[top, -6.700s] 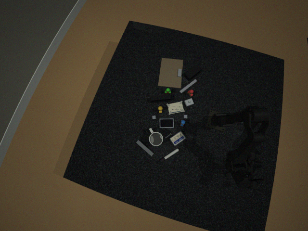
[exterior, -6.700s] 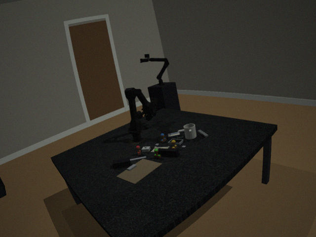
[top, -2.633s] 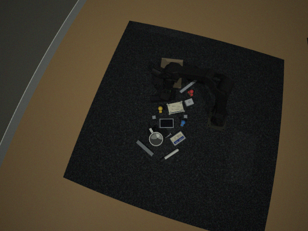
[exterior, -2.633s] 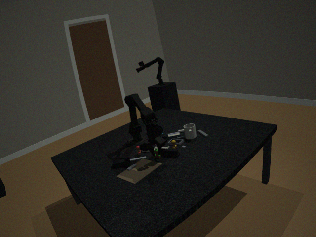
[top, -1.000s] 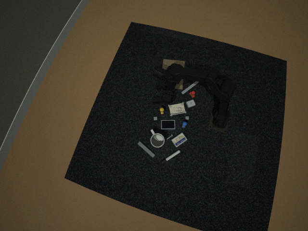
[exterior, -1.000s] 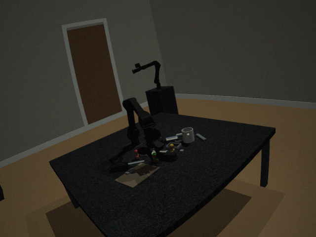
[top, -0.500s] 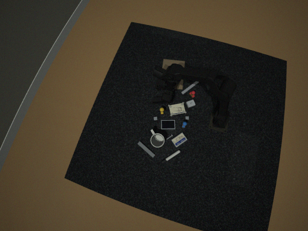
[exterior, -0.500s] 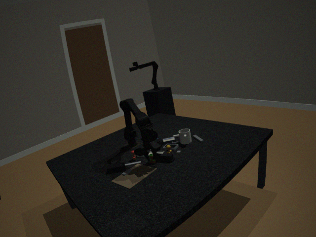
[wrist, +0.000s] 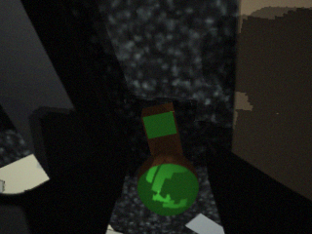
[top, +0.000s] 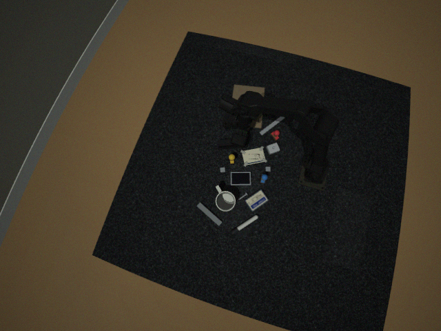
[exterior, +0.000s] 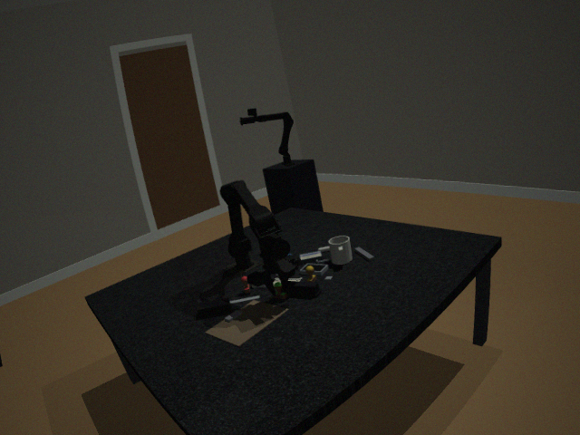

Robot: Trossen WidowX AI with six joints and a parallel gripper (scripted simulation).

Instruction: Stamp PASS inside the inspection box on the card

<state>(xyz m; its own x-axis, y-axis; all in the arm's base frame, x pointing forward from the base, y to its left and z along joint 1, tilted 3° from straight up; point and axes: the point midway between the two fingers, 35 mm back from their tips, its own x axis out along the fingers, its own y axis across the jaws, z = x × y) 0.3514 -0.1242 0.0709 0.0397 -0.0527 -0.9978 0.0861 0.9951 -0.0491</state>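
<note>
My gripper tip is now 1 cm above the PASS stamp. Round my gripper tip: yellow-knob stamp: 2 cm ahead, 13 cm to the left, 1 cm below; then red-knob stamp: 15 cm behind, 2 cm to the right, 1 cm below; then cream card: 8 cm behind, 9 cm to the left, 3 cm below.
</note>
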